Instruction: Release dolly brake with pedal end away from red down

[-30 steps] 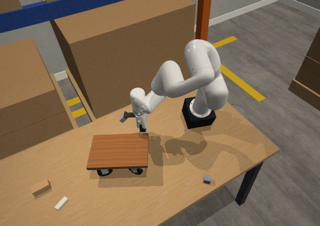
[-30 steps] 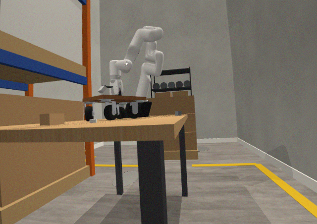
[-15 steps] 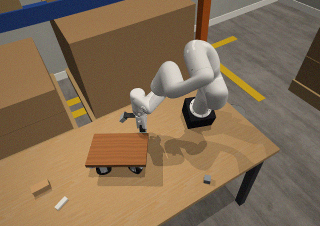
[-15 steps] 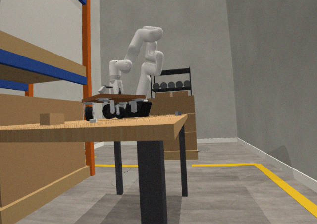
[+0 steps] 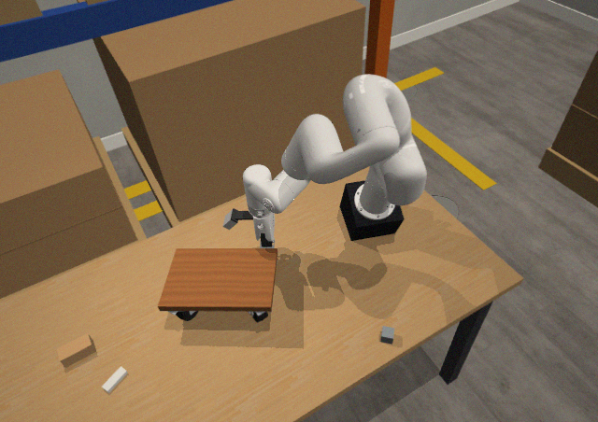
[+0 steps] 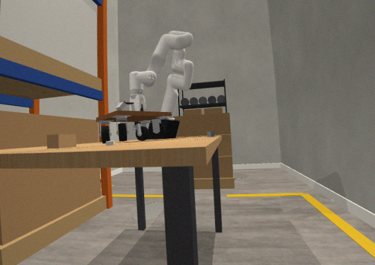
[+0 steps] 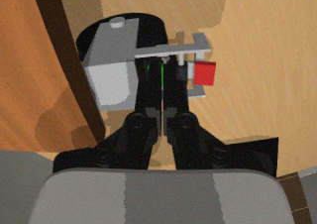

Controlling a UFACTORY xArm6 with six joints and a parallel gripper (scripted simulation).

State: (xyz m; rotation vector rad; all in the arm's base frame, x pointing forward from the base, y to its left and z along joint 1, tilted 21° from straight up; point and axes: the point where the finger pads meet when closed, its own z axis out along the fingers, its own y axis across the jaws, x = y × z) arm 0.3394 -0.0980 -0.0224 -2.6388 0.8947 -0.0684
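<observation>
Now: the brake pedal 1 cm behind my hand, 1 cm to the right of it and 3 cm below it. Also, from my hand: white bar 53 cm ahead, 8 cm to the left, 10 cm below; then grey cube 12 cm behind, 41 cm to the left, 9 cm below; then tan block 58 cm ahead, 5 cm to the right, 9 cm below.
</observation>
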